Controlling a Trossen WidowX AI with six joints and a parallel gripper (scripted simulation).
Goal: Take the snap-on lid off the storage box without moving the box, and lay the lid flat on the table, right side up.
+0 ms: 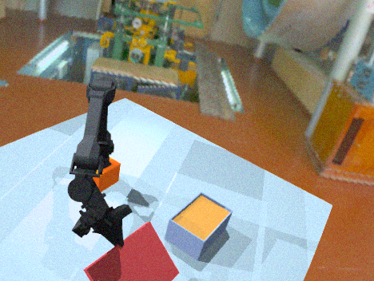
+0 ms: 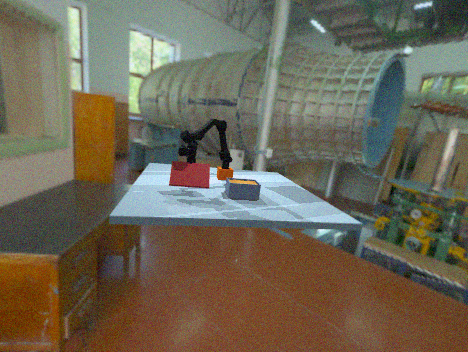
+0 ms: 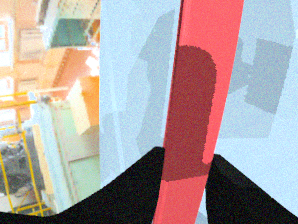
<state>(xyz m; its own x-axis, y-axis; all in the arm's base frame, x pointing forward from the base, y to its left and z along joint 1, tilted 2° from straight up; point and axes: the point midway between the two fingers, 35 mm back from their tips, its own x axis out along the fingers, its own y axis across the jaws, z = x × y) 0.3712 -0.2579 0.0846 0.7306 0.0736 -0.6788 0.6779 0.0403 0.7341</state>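
My gripper tip is 6 cm short of the red lid and 5 cm above it. The rest, counted from my gripper tip: storage box 4 cm ahead, 35 cm to the left, 12 cm below.
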